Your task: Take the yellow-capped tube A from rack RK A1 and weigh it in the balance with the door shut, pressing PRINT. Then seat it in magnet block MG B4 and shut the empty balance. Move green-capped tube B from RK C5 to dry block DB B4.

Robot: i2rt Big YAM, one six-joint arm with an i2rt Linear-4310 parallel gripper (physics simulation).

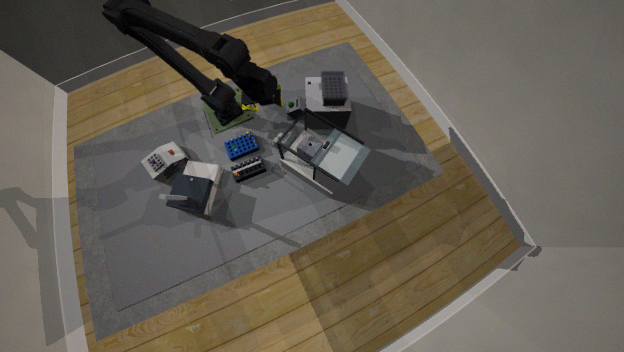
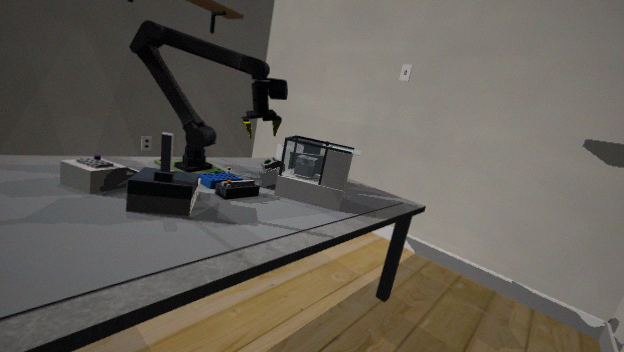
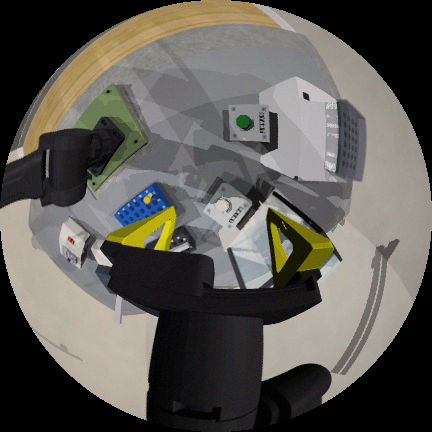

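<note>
My gripper (image 1: 265,101) (image 2: 262,136) (image 3: 219,211) is open and empty, fingers pointing down, high above the table near the balance. The yellow-capped tube A (image 1: 247,133) (image 2: 229,169) (image 3: 147,199) stands in a back corner of the blue rack (image 1: 242,155) (image 2: 214,184). The green-capped tube B (image 1: 233,147) (image 2: 217,171) is in the same rack. The black magnet block (image 1: 248,169) (image 2: 237,191) is beside it. The balance (image 1: 320,176) (image 2: 310,190) has its glass panel (image 1: 345,157) over one side and its pan uncovered. The white PRINT button (image 3: 222,204) is below the fingers. The grey dry block (image 1: 334,87) (image 3: 352,140) sits on a white unit.
A green START button (image 1: 291,104) (image 3: 244,121) stands beside the white unit. A dark-lidded box (image 1: 190,192) (image 2: 162,192) with an upright handle and a keypad unit (image 1: 165,159) (image 2: 92,175) (image 3: 75,242) stand left of the racks. An orange cap (image 1: 236,174) shows at the magnet block.
</note>
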